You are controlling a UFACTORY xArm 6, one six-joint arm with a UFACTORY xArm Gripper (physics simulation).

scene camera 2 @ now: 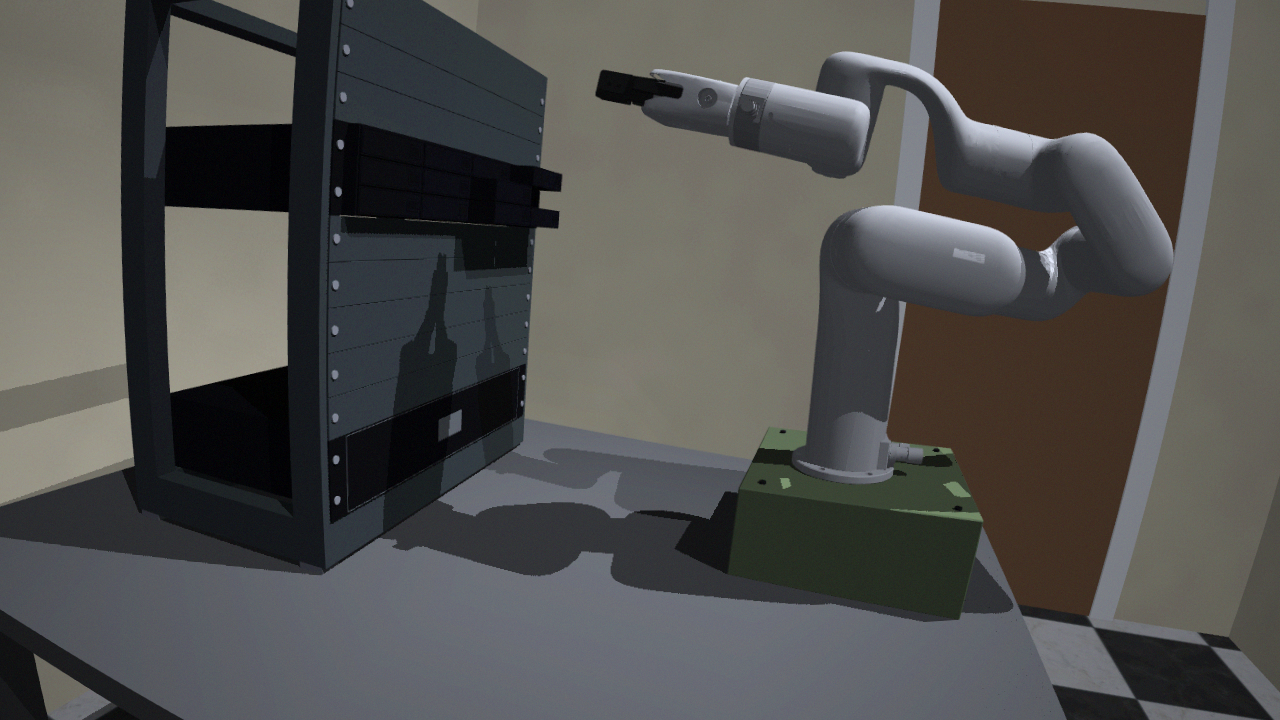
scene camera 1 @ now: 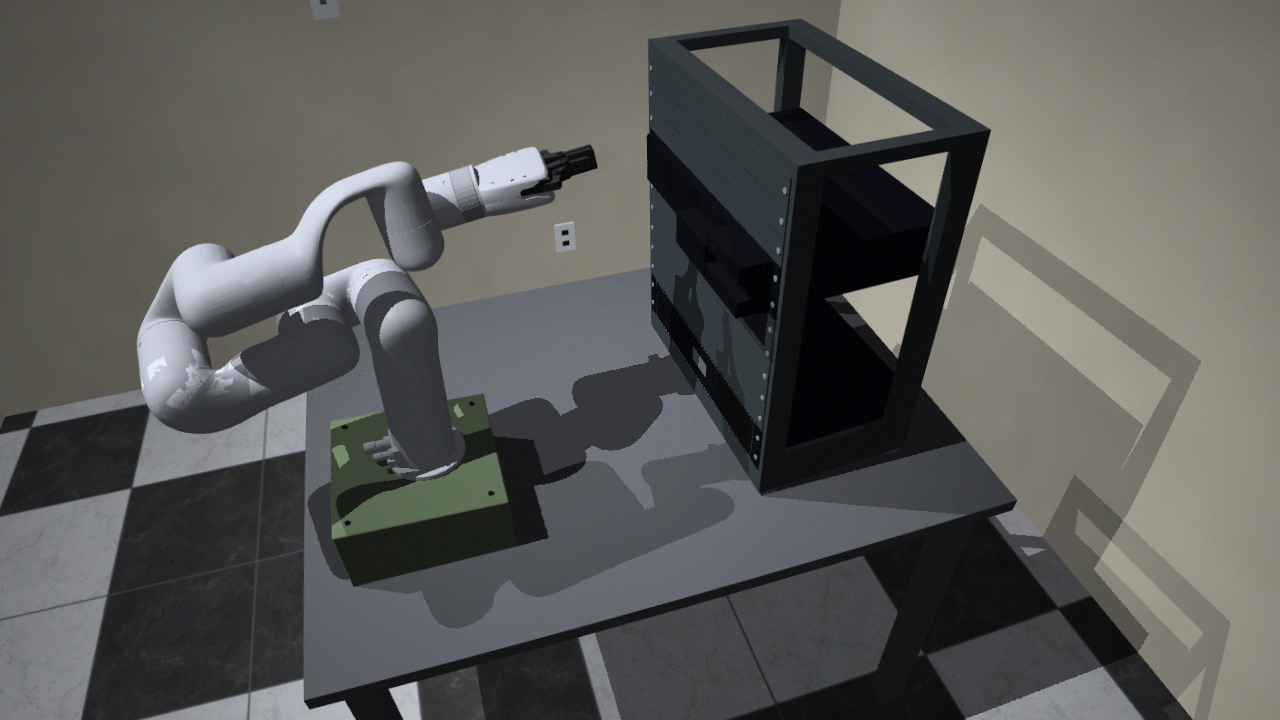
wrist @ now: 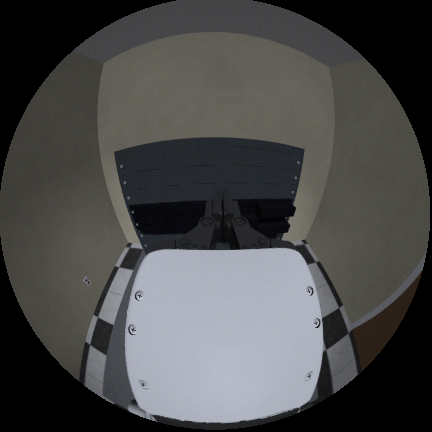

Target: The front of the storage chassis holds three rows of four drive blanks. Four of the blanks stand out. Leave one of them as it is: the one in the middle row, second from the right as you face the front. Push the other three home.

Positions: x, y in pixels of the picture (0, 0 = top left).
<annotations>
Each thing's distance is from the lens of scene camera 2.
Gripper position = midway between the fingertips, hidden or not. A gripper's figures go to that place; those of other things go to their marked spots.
my gripper (scene camera 2: 600, 84): 0.81 m
rack (scene camera 2: 408, 340): 0.80 m
</annotations>
